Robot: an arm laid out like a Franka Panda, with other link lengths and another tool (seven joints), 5 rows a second.
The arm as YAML. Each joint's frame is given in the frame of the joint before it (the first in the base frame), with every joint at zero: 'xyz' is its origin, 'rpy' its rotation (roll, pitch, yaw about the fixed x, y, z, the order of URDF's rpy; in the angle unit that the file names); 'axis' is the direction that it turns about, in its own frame. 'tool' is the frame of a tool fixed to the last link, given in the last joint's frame.
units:
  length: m
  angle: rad
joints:
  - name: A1
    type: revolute
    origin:
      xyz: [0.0, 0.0, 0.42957]
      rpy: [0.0, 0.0, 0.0]
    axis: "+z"
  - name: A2
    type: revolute
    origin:
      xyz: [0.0, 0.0, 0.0]
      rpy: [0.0, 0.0, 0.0]
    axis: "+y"
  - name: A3
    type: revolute
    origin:
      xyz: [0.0, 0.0, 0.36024]
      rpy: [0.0, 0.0, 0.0]
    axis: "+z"
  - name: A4
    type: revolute
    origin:
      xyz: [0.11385, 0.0, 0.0]
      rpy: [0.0, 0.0, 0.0]
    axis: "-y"
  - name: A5
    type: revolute
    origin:
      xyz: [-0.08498, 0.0, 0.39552]
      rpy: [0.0, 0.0, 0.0]
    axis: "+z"
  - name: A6
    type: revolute
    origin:
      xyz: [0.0, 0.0, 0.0]
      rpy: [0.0, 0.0, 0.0]
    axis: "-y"
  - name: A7
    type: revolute
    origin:
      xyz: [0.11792, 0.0, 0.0]
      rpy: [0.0, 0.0, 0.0]
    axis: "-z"
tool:
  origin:
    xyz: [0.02, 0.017, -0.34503]
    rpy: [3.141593, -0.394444, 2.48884]
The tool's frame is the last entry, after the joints.
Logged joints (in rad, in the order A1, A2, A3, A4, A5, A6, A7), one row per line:
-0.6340, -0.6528, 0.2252, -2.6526, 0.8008, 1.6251, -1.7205
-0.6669, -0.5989, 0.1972, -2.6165, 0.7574, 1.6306, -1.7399
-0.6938, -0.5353, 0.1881, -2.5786, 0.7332, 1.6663, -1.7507
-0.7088, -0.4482, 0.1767, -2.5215, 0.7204, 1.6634, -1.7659
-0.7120, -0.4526, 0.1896, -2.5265, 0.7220, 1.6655, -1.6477
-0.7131, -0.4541, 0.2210, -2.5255, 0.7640, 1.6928, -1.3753
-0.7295, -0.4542, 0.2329, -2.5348, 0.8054, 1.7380, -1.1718
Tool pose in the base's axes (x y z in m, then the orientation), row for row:
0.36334, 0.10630, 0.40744, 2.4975, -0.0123, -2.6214
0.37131, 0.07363, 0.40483, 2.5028, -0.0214, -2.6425
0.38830, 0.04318, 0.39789, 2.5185, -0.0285, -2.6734
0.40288, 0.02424, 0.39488, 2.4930, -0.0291, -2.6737
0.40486, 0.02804, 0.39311, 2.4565, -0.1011, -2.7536
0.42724, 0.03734, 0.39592, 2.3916, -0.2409, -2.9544
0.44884, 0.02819, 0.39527, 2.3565, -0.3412, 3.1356
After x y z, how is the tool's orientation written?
As angles about the fixed x, y, z axes (roll, pitch, yaw), in radians.
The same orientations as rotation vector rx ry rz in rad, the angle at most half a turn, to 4 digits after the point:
0.7210, -2.7319, -0.9066
0.6885, -2.7421, -0.8986
0.6460, -2.7651, -0.8801
0.6409, -2.7490, -0.9135
0.4837, -2.7203, -0.9397
0.1225, -2.6611, -1.0127
-0.1938, -2.6070, -1.0810

